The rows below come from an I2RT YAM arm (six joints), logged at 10 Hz.
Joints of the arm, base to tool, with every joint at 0 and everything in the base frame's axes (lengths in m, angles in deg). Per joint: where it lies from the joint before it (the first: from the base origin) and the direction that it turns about. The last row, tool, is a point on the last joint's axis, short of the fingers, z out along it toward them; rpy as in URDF.
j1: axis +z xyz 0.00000 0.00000 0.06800
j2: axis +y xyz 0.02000 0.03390 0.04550
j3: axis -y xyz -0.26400 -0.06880 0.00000
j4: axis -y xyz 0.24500 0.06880 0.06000
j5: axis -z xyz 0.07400 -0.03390 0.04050
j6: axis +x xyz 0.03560 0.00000 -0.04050
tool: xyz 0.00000 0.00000 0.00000 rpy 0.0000 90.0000 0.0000
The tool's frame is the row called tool.
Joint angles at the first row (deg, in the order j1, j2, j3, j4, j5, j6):
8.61, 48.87, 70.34, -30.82, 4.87, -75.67
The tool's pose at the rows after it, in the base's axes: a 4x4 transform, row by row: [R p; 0 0 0 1], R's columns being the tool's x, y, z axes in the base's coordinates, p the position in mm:
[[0.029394 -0.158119 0.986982 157.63], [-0.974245 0.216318 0.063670 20.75], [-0.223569 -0.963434 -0.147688 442.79], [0 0 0 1]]
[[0.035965 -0.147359 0.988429 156.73], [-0.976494 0.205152 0.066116 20.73], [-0.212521 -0.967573 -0.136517 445.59], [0 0 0 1]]
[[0.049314 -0.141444 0.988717 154.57], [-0.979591 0.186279 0.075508 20.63], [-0.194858 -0.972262 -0.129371 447.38], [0 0 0 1]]
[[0.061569 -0.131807 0.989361 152.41], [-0.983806 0.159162 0.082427 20.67], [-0.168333 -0.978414 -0.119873 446.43], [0 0 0 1]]
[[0.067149 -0.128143 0.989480 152.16], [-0.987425 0.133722 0.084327 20.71], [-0.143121 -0.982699 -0.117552 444.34], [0 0 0 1]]
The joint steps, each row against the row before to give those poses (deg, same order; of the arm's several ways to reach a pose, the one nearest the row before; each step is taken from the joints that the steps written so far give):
-0.03, -0.15, 0.30, 0.37, -0.03, -0.54
0.02, 0.01, 0.44, 0.22, -0.11, -0.75
-0.05, -0.27, 0.24, -0.09, -0.58, -1.17
0.06, -0.66, -0.65, 0.54, -0.33, -1.65
0.00, -0.36, -0.70, 0.49, -0.11, -1.49

